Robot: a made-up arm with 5 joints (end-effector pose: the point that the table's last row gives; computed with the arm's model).
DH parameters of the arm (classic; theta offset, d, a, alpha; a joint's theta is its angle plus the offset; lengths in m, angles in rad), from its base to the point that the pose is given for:
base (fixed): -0.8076 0 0.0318 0
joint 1: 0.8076 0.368 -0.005 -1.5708
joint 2: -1.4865 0 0.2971 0
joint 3: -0.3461 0 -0.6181 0
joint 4: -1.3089 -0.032 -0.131 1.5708
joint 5: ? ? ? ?
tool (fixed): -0.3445 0.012 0 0
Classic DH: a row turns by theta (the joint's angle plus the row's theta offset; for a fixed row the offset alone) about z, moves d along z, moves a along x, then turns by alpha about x.
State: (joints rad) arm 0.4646 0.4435 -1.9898 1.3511 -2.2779
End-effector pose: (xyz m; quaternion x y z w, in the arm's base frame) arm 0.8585 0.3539 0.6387 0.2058 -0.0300 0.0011 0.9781
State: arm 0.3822 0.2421 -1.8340 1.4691 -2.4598
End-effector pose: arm 0.8203 0.2595 0.6787 0.1796 0.0065 0.0439 0.9827
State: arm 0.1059 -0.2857 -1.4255 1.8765 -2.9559
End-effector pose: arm 0.6411 0.0134 0.7176 0.1540 0.1615 0.1277 0.9664
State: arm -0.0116 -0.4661 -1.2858 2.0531 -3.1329
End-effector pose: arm 0.5530 -0.0562 0.7114 0.1745 0.2293 0.1461 0.9464
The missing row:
joint 5: -0.7121 0.1733 0.0124 -2.797
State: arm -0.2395 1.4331 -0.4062 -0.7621 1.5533
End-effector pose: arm -0.0386 -0.0288 -0.2513 0.1770 0.2178 0.7360 0.6160
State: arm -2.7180 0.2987 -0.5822 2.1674 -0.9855
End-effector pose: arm -0.2087 -0.0779 0.0427 -0.3237 -0.6171 0.5454 0.4658
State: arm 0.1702 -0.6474 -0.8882 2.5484 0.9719
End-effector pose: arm 0.3857 0.0143 0.5705 0.4234 0.3292 0.8378 0.1024
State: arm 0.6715 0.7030 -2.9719 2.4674 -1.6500
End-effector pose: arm 0.5676 0.3550 0.8981 0.0930 0.0810 -0.2344 0.9643
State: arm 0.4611 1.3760 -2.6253 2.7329 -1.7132
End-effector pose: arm 0.7199 0.2755 0.2126 -0.3328 0.4877 -0.3205 0.7408
